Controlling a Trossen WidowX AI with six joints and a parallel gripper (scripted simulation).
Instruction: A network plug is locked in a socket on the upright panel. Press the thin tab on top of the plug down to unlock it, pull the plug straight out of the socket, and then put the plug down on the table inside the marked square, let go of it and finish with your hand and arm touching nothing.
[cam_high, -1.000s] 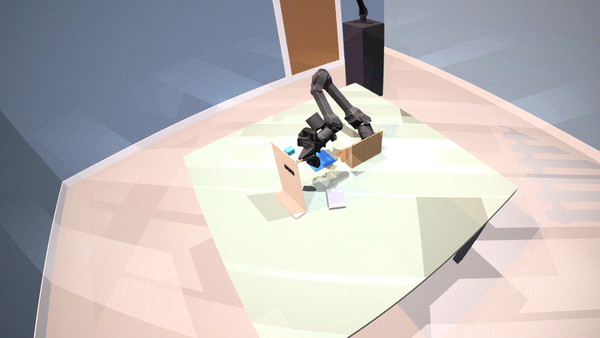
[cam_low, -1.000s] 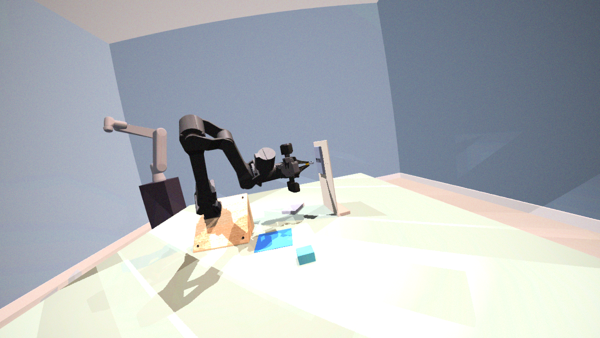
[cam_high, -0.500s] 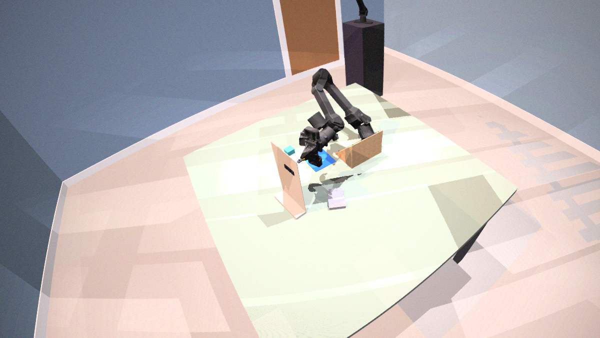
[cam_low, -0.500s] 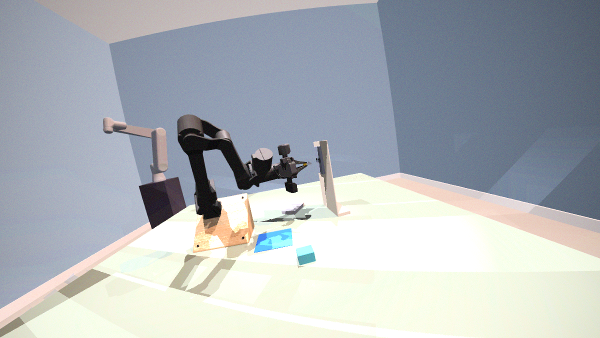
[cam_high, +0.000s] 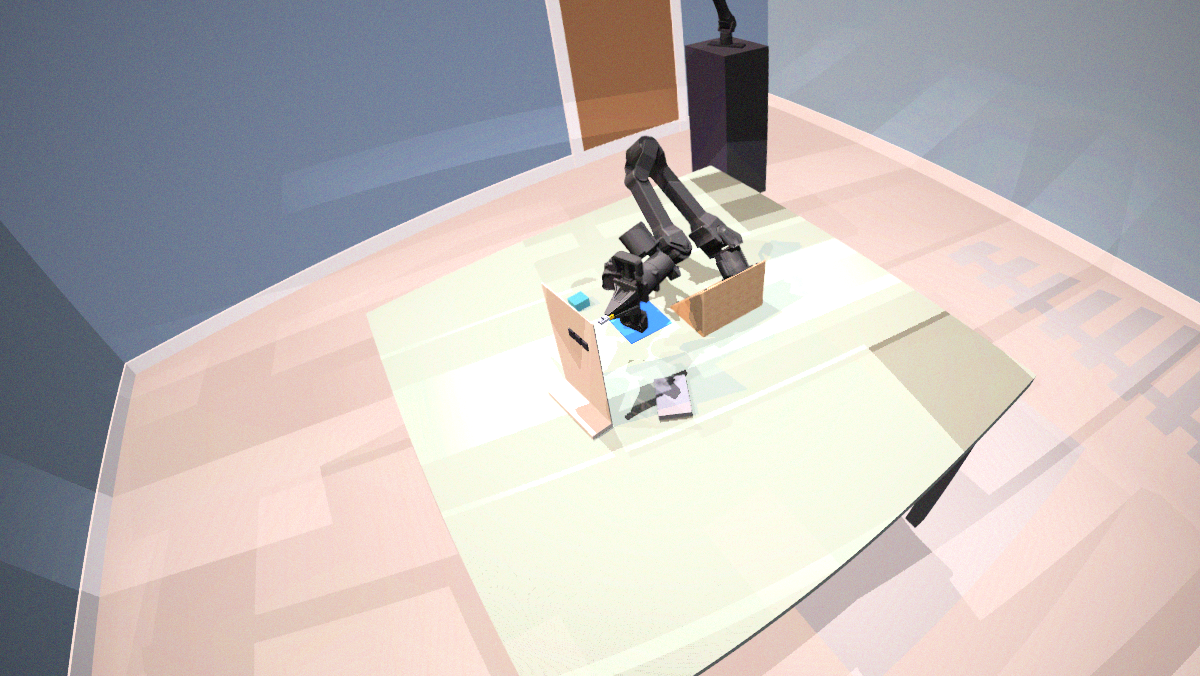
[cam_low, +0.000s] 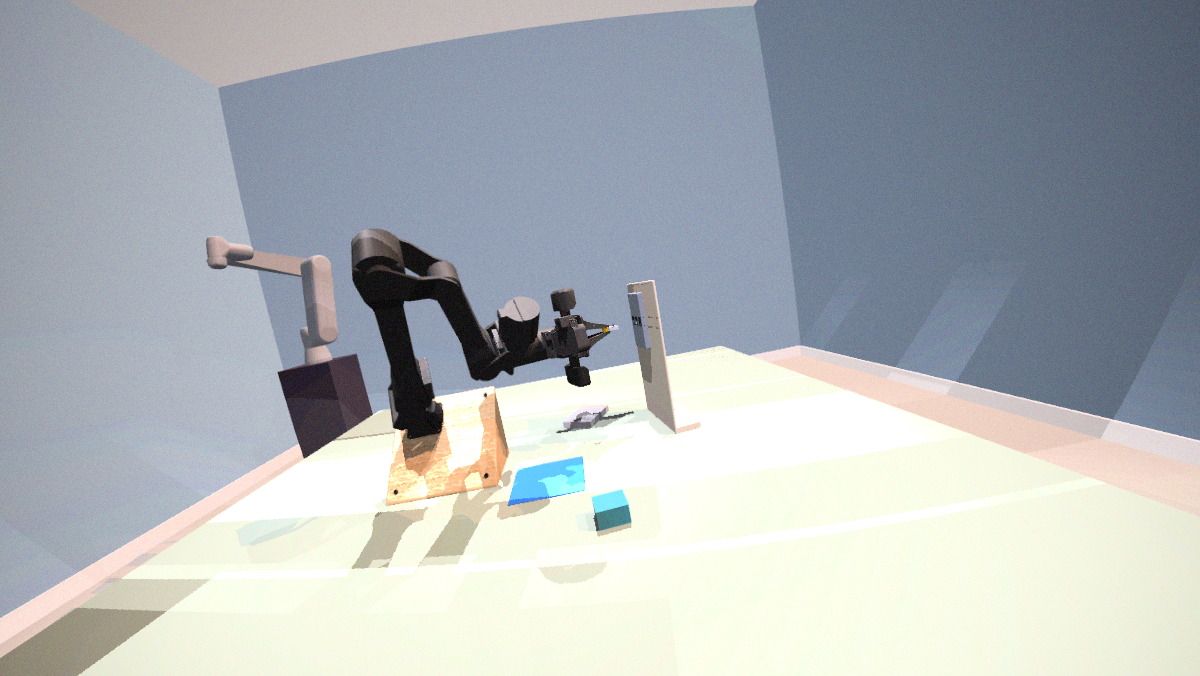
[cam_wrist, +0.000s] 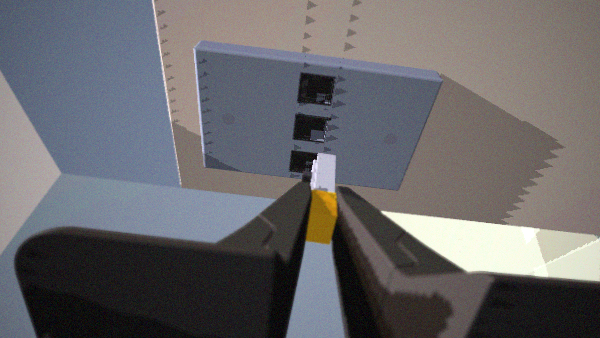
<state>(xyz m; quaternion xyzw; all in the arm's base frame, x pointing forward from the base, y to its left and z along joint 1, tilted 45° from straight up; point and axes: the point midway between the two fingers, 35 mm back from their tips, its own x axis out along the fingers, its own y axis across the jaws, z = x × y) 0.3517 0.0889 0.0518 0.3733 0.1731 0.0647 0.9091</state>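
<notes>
My gripper tip is now 16 cm past the blue marked square, 15 cm to the left of it and 21 cm above it. From my gripper tip the other things lie so: network plug: right at my gripper tip; upright panel: 8 cm ahead, 1 cm to the left, 8 cm below; teal block: 7 cm behind, 30 cm to the right, 20 cm below.
</notes>
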